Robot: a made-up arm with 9 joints. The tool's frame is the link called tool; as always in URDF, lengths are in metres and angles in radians. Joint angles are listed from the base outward.
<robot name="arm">
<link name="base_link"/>
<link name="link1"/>
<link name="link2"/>
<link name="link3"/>
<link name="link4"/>
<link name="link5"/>
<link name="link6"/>
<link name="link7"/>
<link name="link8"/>
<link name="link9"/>
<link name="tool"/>
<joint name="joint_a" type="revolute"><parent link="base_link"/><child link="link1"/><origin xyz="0.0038 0.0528 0.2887"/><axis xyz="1 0 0"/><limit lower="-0.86" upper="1.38"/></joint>
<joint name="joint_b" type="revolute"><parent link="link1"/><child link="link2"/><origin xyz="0.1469 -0.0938 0.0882"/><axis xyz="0 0 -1"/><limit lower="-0.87" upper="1.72"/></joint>
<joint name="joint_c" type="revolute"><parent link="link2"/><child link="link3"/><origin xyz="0.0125 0.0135 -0.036"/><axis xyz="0 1 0"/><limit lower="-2.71" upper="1.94"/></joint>
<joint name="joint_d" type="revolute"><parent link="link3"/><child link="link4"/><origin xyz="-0.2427 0.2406 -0.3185"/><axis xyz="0 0 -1"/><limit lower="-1.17" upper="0.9"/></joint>
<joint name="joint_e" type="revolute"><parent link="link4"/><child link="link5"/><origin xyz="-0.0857 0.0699 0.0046"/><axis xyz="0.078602 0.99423 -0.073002"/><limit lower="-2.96" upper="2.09"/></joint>
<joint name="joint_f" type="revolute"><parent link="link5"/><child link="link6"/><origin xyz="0.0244 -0.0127 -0.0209"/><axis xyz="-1 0 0"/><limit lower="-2.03" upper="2.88"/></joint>
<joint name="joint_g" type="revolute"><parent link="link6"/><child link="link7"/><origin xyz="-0.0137 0.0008 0.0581"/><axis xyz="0 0 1"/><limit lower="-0.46" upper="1.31"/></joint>
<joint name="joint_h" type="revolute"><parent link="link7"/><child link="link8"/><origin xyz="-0.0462 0.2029 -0.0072"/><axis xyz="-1 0 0"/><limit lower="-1.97" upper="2.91"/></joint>
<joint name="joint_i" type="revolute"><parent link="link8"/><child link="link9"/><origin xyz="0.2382 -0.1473 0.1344"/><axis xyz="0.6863 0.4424 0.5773"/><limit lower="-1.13" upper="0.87"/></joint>
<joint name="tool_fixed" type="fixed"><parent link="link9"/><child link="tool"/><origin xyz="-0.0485 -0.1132 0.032" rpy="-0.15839 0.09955 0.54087"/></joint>
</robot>
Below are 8 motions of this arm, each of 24 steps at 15 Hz.
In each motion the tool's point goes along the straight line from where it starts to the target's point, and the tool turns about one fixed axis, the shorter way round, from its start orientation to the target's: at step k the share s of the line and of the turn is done. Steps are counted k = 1, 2, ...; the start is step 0. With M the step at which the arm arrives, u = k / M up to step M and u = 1 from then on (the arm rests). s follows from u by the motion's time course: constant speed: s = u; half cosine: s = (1 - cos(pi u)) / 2; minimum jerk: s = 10 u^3 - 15 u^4 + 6 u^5.
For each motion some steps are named. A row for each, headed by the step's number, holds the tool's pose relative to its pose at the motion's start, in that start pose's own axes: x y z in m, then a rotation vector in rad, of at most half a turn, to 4 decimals.
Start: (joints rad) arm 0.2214 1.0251 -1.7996 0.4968 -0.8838 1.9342 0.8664 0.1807 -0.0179
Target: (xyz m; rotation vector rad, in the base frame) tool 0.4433 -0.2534 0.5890 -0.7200 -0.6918 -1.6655
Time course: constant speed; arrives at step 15
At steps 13, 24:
13: 0.2522 -0.1515 -0.0325 0.9992 -0.5457 0.1270
24: 0.2910 -0.1748 -0.0375 1.1530 -0.6297 0.1465

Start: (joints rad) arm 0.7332 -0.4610 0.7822 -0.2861 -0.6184 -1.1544 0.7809 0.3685 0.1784
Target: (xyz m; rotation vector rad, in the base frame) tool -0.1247 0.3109 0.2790 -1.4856 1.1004 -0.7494
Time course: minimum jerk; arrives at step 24
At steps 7, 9, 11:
7: -0.0203 -0.0261 -0.0697 0.1299 -0.2107 0.1508
9: -0.0367 -0.0472 -0.1260 0.2348 -0.3809 0.2727
11: -0.0562 -0.0724 -0.1932 0.3602 -0.5845 0.4184

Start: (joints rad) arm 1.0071 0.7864 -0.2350 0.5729 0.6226 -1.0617 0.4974 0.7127 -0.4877
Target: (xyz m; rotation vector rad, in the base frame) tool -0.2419 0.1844 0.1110 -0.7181 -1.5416 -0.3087
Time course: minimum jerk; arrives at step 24
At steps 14, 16, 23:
14: -0.0280 -0.2174 -0.0727 -0.3210 -1.4220 0.6602
16: -0.0339 -0.2629 -0.0879 -0.3882 -1.7197 0.7983
23: -0.0428 -0.3325 -0.1111 -0.4909 -2.1750 1.0097

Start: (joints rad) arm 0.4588 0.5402 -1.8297 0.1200 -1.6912 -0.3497 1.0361 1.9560 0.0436
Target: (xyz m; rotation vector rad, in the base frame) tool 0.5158 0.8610 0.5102 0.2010 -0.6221 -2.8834
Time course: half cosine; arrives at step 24
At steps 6, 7, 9, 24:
6: 0.1403 0.0554 -0.0480 0.0172 0.1913 0.1484
7: 0.1874 0.0740 -0.0641 0.0230 0.2555 0.1982
9: 0.2957 0.1167 -0.1011 0.0362 0.4031 0.3127
24: 0.9580 0.3781 -0.3274 0.1174 1.3060 1.0133

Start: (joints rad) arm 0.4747 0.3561 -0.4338 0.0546 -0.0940 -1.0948 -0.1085 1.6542 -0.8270
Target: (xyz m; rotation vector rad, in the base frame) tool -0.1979 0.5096 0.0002 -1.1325 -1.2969 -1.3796
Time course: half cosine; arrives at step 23
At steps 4, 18, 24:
4: -0.0316 0.0262 -0.0107 -0.0048 -0.0520 -0.0908
18: -0.3859 0.3197 -0.1310 -0.0581 -0.6343 -1.1072
24: -0.4346 0.3601 -0.1475 -0.0655 -0.7144 -1.2470

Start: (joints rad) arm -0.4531 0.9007 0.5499 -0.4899 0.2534 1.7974 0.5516 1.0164 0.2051
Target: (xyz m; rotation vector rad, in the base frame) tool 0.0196 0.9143 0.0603 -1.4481 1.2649 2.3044
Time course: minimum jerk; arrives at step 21
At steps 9, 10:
9: -0.1326 0.0711 -0.0177 -0.1775 -0.2399 -0.0531
10: -0.1642 0.0880 -0.0219 -0.2198 -0.2970 -0.0657

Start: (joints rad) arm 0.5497 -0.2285 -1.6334 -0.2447 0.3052 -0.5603 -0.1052 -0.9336 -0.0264
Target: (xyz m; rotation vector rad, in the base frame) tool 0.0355 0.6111 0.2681 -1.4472 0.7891 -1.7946
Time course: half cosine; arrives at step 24
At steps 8, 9, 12, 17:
8: 0.0090 0.1420 -0.0461 0.3950 -0.1451 0.1050
9: 0.0112 0.1753 -0.0570 0.4877 -0.1792 0.1297
12: 0.0181 0.2840 -0.0923 0.7900 -0.2902 0.2100
17: 0.0291 0.4569 -0.1485 1.2710 -0.4669 0.3379

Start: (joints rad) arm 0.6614 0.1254 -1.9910 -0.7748 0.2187 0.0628 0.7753 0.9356 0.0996
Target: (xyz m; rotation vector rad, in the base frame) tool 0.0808 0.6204 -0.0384 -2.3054 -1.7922 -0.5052
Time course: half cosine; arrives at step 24
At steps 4, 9, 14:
4: -0.0204 -0.0044 0.0176 -0.0372 -0.0168 -0.0446
9: -0.0940 -0.0203 0.0811 -0.1716 -0.0772 -0.2054
14: -0.1916 -0.0414 0.1653 -0.3498 -0.1575 -0.4188

